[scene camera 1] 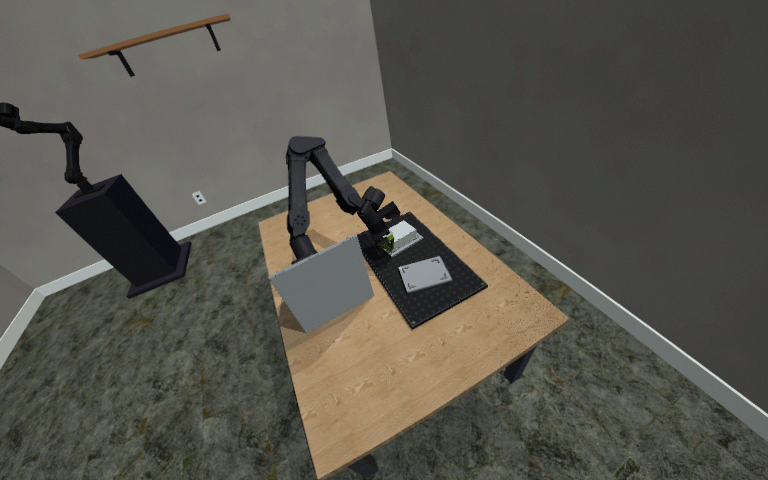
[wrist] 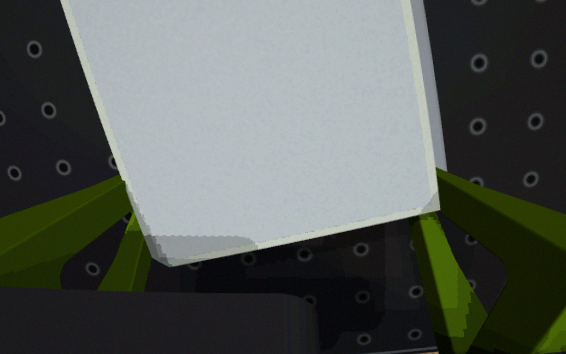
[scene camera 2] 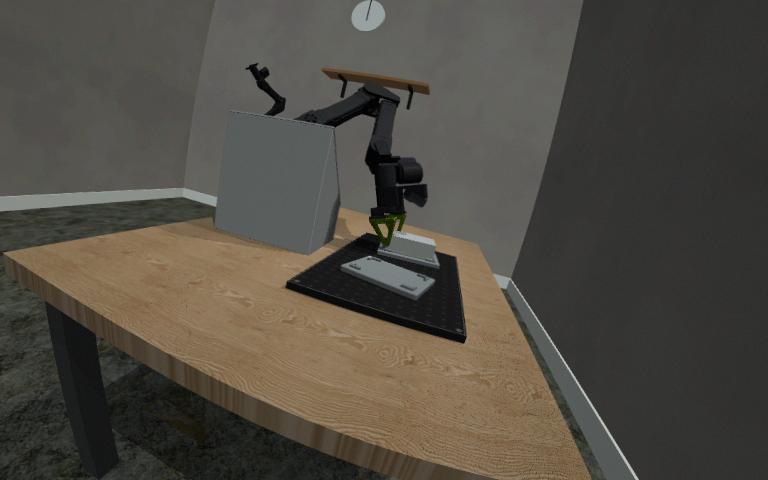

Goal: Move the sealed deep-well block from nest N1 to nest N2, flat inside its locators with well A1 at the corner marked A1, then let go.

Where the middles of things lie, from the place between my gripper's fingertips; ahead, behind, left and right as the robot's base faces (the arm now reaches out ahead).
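The grey nest plate point(scene camera 2: 412, 285) is 5 cm ahead of my hand, 2 cm below it and 21 cm to the right of it. As for the pale grey block point(scene camera 2: 403, 243), my hand is 1 cm below it, 1 cm to the right of it and 5 cm short of it.
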